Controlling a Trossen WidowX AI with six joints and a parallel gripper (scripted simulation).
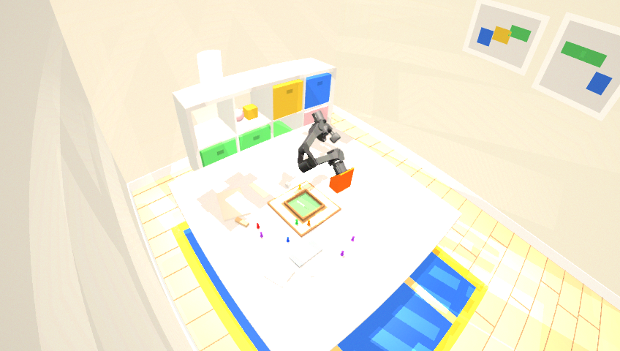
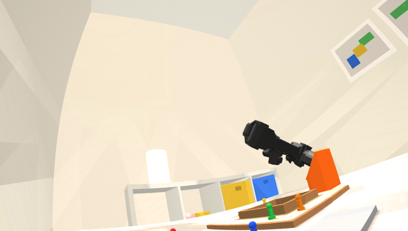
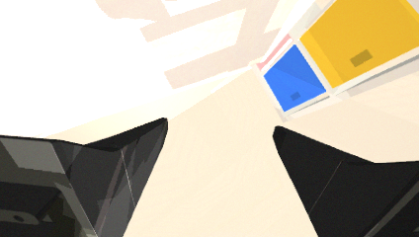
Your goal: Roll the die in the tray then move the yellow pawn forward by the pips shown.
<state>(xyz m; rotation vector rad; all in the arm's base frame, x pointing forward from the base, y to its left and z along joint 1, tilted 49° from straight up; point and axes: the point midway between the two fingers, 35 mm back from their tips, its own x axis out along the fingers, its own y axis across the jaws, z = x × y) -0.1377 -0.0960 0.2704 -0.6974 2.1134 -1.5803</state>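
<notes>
Right now the white die is 410 mm ahead of my gripper tip, 90 mm to the left of it and 170 mm below it. The rest, counted from my gripper tip: orange pawn: 510 mm ahead, 380 mm to the left, 160 mm below; green tray: 440 mm ahead, 270 mm to the left, 180 mm below; yellow pawn: 380 mm ahead, 160 mm to the left, 160 mm below.
</notes>
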